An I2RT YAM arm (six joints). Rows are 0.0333 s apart.
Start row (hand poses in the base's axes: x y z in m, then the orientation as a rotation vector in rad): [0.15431, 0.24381, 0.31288, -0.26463, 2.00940, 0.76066]
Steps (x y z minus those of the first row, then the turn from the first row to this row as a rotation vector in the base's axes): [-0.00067, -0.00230, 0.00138, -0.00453, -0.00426, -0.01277]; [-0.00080, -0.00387, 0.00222, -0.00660, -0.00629, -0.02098]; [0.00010, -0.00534, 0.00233, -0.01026, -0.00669, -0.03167]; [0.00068, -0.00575, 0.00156, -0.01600, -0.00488, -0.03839]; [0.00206, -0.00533, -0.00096, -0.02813, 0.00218, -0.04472]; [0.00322, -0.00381, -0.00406, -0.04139, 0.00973, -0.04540]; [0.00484, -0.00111, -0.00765, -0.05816, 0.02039, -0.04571]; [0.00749, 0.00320, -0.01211, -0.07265, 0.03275, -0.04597]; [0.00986, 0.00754, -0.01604, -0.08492, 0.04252, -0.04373]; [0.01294, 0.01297, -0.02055, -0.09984, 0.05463, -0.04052]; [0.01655, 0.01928, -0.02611, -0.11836, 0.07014, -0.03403]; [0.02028, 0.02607, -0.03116, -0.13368, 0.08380, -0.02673]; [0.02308, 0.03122, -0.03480, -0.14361, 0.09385, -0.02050]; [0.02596, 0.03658, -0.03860, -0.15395, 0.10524, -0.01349]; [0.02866, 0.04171, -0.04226, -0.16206, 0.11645, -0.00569]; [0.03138, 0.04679, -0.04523, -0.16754, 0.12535, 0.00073]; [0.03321, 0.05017, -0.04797, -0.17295, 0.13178, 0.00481]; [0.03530, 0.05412, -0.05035, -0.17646, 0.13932, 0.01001]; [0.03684, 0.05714, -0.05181, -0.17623, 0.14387, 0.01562]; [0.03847, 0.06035, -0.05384, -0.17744, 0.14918, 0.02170]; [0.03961, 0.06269, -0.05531, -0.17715, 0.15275, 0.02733]
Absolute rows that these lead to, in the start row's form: [0.15364, 0.24151, 0.31426, -0.25562, 2.00722, 0.74703]; [0.15351, 0.23994, 0.31510, -0.24912, 2.00608, 0.73929]; [0.15441, 0.23847, 0.31521, -0.24047, 2.00708, 0.72887]; [0.15499, 0.23806, 0.31444, -0.23633, 2.01107, 0.71946]; [0.15637, 0.23848, 0.31192, -0.23451, 2.02265, 0.70534]; [0.15753, 0.24000, 0.30882, -0.23893, 2.03523, 0.69371]; [0.15915, 0.24270, 0.30523, -0.24473, 2.05214, 0.67953]; [0.16180, 0.24701, 0.30077, -0.24868, 2.06966, 0.66797]; [0.16417, 0.25135, 0.29684, -0.25480, 2.08388, 0.65948]; [0.16725, 0.25678, 0.29233, -0.26270, 2.10135, 0.64942]; [0.17086, 0.26309, 0.28677, -0.27497, 2.12350, 0.63848]; [0.17459, 0.26988, 0.28172, -0.28689, 2.14260, 0.63072]; [0.17739, 0.27503, 0.27808, -0.29582, 2.15613, 0.62686]; [0.18027, 0.28039, 0.27428, -0.30539, 2.17109, 0.62334]; [0.18297, 0.28552, 0.27062, -0.31457, 2.18503, 0.62253]; [0.18569, 0.29060, 0.26765, -0.32157, 2.19573, 0.62300]; [0.18752, 0.29398, 0.26491, -0.32690, 2.20399, 0.62147]; [0.18961, 0.29793, 0.26253, -0.33194, 2.21261, 0.62287]; [0.19115, 0.30095, 0.26107, -0.33621, 2.21698, 0.62774]; [0.19278, 0.30416, 0.25904, -0.34159, 2.22261, 0.63159]; [0.19392, 0.30650, 0.25757, -0.34620, 2.22600, 0.63632]
